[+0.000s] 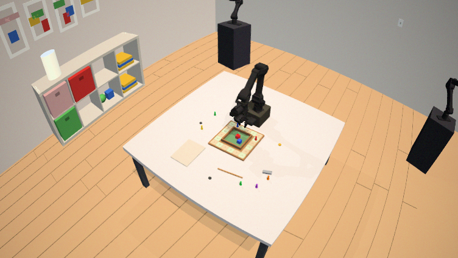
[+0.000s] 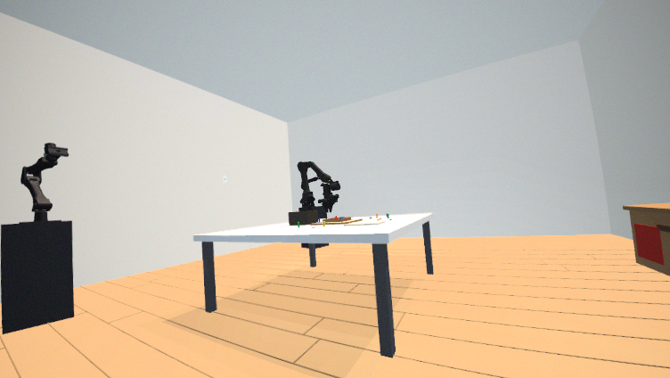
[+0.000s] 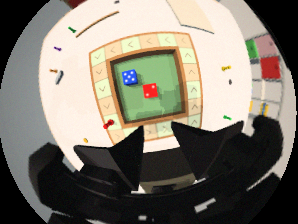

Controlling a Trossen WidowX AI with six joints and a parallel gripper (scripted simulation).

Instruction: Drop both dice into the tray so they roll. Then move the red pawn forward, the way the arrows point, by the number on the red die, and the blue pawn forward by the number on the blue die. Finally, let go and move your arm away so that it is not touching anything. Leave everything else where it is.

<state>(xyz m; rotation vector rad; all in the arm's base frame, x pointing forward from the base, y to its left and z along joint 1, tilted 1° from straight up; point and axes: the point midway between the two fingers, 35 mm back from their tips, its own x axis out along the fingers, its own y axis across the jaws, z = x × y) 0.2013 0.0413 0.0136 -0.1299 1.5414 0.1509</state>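
Now: the blue pawn 3 cm behind my gripper tip, 8 cm to the right of it and 5 cm below it. Also, from my gripper tip: yellow pawn 17 cm ahead, 24 cm to the right, 6 cm below; wooden stick 30 cm ahead, 21 cm to the left, 8 cm below; red pawn 3 cm behind, 11 cm to the left, 5 cm below.
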